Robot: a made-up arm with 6 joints. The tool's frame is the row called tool.
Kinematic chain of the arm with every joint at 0, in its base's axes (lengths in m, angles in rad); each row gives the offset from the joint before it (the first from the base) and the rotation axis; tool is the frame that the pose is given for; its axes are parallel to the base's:
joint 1: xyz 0 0 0.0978 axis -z
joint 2: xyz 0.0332 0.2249 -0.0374 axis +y
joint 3: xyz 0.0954 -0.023 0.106 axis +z
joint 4: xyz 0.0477 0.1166 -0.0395 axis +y
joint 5: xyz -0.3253 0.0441 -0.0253 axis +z
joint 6: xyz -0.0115 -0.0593 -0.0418 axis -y
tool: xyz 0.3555 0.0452 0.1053
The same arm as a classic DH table. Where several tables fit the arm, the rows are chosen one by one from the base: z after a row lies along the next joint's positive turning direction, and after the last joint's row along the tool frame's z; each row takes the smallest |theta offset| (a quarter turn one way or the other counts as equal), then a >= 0, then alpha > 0; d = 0 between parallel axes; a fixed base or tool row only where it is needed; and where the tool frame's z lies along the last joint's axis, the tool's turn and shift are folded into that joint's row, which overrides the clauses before.
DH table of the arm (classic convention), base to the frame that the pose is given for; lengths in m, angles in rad. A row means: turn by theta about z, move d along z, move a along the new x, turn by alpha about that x. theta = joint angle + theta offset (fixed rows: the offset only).
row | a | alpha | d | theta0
base (fixed) | 0.0000 | 3.1416 | 0.0000 | 0.0000
joint 1 | 0.0332 | 1.5708 | -0.0604 | 0.0000
joint 2 | 0.0954 | 1.5708 | 0.2019 | 0.0000
joint 3 | 0.0477 | -1.5708 | 0.0665 | 0.0000
joint 4 | -0.3253 | 1.5708 | 0.1607 | 0.0000
joint 5 | -0.0115 | 1.5708 | -0.0671 | 0.0000
joint 6 | 0.3555 | -1.5708 | 0.0141 | 0.0000
tool (fixed) | 0.0000 | 0.0000 | 0.1053 | 0.0000

